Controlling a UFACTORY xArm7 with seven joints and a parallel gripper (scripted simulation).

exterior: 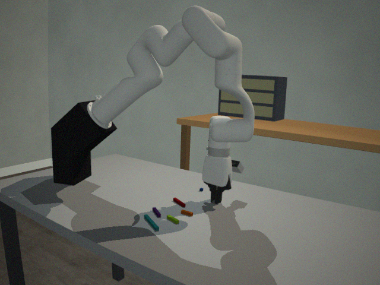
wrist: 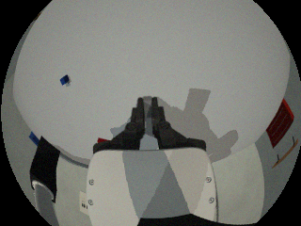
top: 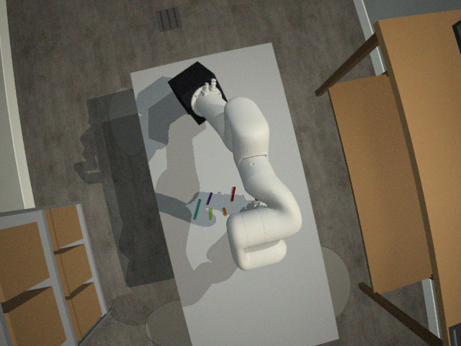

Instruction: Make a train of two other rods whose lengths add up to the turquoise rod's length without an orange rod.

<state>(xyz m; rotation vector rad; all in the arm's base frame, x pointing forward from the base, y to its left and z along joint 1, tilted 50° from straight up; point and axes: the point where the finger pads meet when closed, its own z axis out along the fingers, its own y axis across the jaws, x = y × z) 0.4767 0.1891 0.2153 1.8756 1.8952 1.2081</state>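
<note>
Now: the grey rod 20 mm below my hand. Round my hand: red rod (60 mm behind, 120 mm to the right, 20 mm below); orange rod (30 mm ahead, 150 mm to the right, 20 mm below); blue rod (130 mm behind, 30 mm to the left, 20 mm below).
</note>
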